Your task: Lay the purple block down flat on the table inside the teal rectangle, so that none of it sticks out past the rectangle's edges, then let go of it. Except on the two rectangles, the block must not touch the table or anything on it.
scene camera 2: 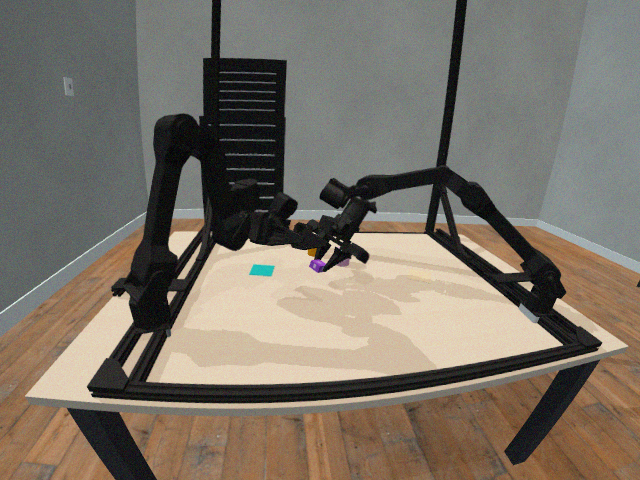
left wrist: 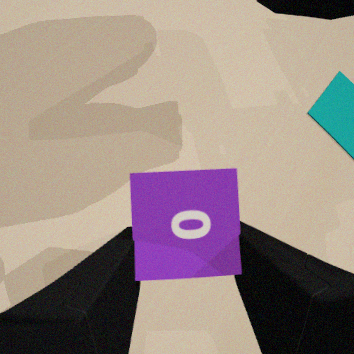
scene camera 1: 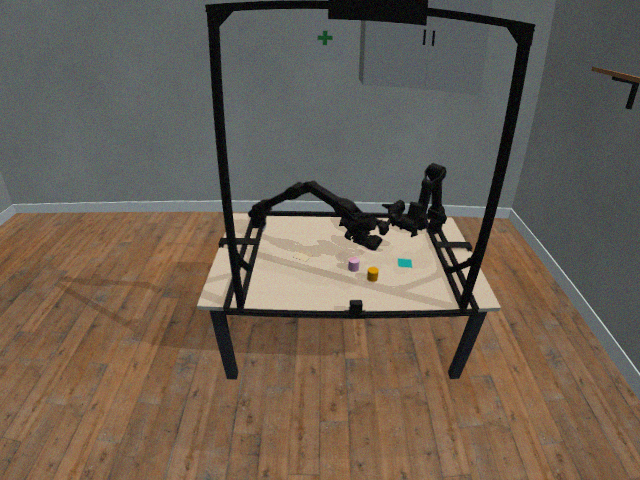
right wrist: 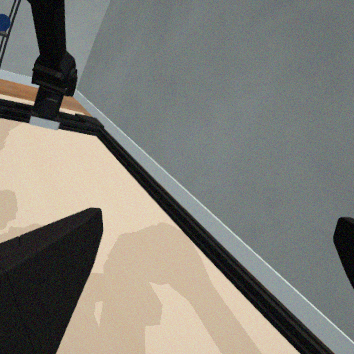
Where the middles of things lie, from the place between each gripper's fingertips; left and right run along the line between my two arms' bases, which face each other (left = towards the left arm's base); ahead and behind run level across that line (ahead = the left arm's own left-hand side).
My left hand is 1 cm below the purple block (left wrist: pixel 185 223). From my left hand the other things lie so: teal rectangle (left wrist: pixel 325 111) 15 cm to the right, 6 cm behind, 4 cm below.
I see my right gripper 120 mm past the purple block, 110 mm above it and 20 mm to the right of it. The rest, counted from my right hand: teal rectangle 180 mm behind, 160 mm below, 130 mm to the right.
